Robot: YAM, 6 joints.
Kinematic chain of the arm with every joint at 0, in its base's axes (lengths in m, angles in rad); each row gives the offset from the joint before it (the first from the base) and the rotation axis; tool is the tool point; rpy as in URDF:
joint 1: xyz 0 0 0.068 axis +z
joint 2: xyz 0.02 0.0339 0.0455 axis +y
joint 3: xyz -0.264 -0.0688 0 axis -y
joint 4: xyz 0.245 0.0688 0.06 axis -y
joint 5: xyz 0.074 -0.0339 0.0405 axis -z
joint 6: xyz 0.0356 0 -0.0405 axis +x
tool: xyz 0 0 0 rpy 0 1.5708 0
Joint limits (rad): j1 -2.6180..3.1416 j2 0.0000..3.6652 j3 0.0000..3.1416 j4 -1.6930..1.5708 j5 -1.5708..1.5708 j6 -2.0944..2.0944
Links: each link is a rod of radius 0.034 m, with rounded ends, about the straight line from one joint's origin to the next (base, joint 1, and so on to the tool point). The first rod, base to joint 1, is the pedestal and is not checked.
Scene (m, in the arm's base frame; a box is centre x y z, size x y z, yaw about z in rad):
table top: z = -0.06
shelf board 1: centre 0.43 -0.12 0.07 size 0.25 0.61 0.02 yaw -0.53
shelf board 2: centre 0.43 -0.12 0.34 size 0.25 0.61 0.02 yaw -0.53
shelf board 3: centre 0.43 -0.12 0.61 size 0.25 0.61 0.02 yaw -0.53
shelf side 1: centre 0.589 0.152 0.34 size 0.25 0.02 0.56 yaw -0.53
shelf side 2: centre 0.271 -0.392 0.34 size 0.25 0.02 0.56 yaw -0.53
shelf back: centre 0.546 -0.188 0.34 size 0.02 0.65 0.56 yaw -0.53
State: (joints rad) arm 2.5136 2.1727 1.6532 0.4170 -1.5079 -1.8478
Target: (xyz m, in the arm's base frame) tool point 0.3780 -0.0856 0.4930
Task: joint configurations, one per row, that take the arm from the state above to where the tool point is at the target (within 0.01 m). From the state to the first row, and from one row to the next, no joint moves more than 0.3 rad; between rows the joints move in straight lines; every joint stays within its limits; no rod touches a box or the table.
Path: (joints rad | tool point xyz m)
1: 2.2308 2.1362 1.6776 0.4227 -1.5052 -1.8478 | -0.3248 0.3606 0.2790
2: 1.9480 2.0997 1.7020 0.4284 -1.5024 -1.8478 | -0.2093 0.4320 0.3042
3: 1.6652 2.0633 1.7265 0.4341 -1.4997 -1.8478 | -0.0798 0.4666 0.3292
4: 1.3824 2.0268 1.7509 0.4398 -1.4970 -1.8478 | 0.0520 0.4624 0.3540
5: 1.0996 1.9903 1.7753 0.4455 -1.4943 -1.8478 | 0.1746 0.4210 0.3785
6: 0.8169 1.9538 1.7997 0.4512 -1.4915 -1.8478 | 0.2776 0.3476 0.4025
7: 0.5341 1.9174 1.8241 0.4569 -1.4888 -1.8478 | 0.3530 0.2500 0.4261
8: 0.2513 1.8809 1.8485 0.4626 -1.4861 -1.8478 | 0.3954 0.1381 0.4491
9: -0.0315 1.8444 1.8730 0.4683 -1.4833 -1.8478 | 0.4032 0.0228 0.4714
10: -0.3143 1.8079 1.8974 0.4740 -1.4806 -1.8478 | 0.3780 -0.0856 0.4930

